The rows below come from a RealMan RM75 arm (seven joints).
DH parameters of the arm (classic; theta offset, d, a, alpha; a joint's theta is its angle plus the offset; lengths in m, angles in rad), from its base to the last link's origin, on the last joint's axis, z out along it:
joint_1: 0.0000 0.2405 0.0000 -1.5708
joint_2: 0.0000 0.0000 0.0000 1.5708
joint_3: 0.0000 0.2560 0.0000 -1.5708
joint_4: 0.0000 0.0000 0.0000 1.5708
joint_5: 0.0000 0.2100 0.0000 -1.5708
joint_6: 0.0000 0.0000 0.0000 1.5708
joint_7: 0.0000 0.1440 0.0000 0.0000
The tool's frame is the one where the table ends.
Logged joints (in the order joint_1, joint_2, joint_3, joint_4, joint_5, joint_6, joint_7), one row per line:
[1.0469, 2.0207, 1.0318, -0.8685, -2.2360, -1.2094, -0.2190]
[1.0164, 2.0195, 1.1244, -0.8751, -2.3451, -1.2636, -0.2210]
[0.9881, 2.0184, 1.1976, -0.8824, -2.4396, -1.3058, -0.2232]
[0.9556, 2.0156, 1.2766, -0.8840, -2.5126, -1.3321, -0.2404]
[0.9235, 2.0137, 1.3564, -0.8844, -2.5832, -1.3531, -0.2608]
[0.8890, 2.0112, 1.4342, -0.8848, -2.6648, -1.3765, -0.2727]
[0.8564, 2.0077, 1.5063, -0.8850, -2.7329, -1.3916, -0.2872]
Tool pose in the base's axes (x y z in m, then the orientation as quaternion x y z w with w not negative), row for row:
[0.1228, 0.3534, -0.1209, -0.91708, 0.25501, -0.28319, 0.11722]
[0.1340, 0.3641, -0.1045, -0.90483, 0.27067, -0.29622, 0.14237]
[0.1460, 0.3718, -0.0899, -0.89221, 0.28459, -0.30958, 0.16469]
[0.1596, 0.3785, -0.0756, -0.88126, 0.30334, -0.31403, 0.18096]
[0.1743, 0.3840, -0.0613, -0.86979, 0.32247, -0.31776, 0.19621]
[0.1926, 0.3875, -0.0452, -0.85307, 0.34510, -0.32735, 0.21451]
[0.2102, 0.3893, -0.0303, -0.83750, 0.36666, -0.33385, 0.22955]
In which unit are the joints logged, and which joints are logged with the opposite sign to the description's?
The joints are logged in radians. Opposite sign: joint_4, joint_6.
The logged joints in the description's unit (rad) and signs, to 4 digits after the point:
[1.0469, 2.0207, 1.0318, 0.8685, -2.2360, 1.2094, -0.2190]
[1.0164, 2.0195, 1.1244, 0.8751, -2.3451, 1.2636, -0.2210]
[0.9881, 2.0184, 1.1976, 0.8824, -2.4396, 1.3058, -0.2232]
[0.9556, 2.0156, 1.2766, 0.8840, -2.5126, 1.3321, -0.2404]
[0.9235, 2.0137, 1.3564, 0.8844, -2.5832, 1.3531, -0.2608]
[0.8890, 2.0112, 1.4342, 0.8848, -2.6648, 1.3765, -0.2727]
[0.8564, 2.0077, 1.5063, 0.8850, -2.7329, 1.3916, -0.2872]

